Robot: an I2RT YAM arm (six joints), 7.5 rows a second.
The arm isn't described. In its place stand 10 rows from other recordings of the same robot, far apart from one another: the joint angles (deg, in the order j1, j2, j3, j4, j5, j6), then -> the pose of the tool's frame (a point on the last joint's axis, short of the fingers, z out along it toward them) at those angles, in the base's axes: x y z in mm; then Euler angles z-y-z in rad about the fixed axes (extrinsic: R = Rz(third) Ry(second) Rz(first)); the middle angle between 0 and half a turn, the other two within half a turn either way.
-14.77 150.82 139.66 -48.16 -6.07 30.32 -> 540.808 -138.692 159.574 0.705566 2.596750 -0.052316
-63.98 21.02 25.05 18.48 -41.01 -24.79 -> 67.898 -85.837 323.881 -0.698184 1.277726 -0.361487
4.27 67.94 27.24 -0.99 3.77 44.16 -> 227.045 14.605 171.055 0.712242 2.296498 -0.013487
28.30 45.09 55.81 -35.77 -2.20 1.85 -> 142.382 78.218 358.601 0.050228 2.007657 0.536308
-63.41 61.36 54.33 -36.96 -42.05 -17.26 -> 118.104 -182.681 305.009 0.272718 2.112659 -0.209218
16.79 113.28 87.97 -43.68 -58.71 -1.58 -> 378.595 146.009 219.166 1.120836 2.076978 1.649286
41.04 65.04 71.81 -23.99 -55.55 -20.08 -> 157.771 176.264 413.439 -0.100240 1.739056 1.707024
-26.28 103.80 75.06 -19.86 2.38 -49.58 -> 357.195 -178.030 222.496 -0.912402 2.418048 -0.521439
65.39 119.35 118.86 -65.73 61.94 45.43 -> 208.252 379.215 318.476 -0.314783 2.015798 -0.217806
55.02 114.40 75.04 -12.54 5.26 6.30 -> 245.791 345.595 158.806 -0.006434 2.471270 0.812171
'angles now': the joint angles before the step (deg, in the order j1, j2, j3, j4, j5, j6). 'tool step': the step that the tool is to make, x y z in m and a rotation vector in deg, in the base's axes. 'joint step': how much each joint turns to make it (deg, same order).
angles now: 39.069, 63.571, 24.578, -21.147, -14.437, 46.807
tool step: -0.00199, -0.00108, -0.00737, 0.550, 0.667, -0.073
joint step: -0.001, 0.502, -1.638, 2.096, -0.699, 0.500
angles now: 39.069, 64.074, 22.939, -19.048, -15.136, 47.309
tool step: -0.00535, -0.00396, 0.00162, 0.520, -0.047, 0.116
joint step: 0.025, -2.580, -0.896, -1.290, -0.370, 0.112
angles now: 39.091, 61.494, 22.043, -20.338, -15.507, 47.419
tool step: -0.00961, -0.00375, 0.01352, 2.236, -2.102, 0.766
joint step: 1.050, -6.514, -0.087, -3.258, -0.175, 0.460
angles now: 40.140, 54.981, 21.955, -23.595, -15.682, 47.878
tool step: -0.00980, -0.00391, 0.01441, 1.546, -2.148, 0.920
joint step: 1.311, -6.121, 0.721, -4.154, 0.414, 0.195
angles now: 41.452, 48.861, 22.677, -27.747, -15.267, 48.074
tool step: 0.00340, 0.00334, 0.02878, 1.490, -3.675, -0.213
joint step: 0.393, -1.594, 5.223, -3.168, 1.421, -0.349
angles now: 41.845, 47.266, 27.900, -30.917, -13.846, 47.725
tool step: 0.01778, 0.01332, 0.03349, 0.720, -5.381, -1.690
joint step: 0.046, 4.197, 7.782, 0.743, 3.433, -0.764
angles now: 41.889, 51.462, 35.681, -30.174, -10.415, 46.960
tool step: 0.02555, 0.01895, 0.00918, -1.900, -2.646, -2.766
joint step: -0.110, 8.240, 5.311, 3.586, 4.131, -0.329
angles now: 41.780, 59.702, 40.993, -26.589, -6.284, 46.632
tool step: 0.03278, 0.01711, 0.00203, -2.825, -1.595, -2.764
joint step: -1.641, 9.311, 5.793, 2.753, 3.059, -1.422
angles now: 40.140, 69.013, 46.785, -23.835, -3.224, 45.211
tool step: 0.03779, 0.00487, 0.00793, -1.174, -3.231, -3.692
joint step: -3.934, 7.037, 6.097, 2.666, 1.902, -2.229
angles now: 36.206, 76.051, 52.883, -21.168, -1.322, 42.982
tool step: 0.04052, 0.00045, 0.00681, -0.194, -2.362, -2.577
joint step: -4.283, 6.996, 6.645, 2.143, -0.218, -2.251
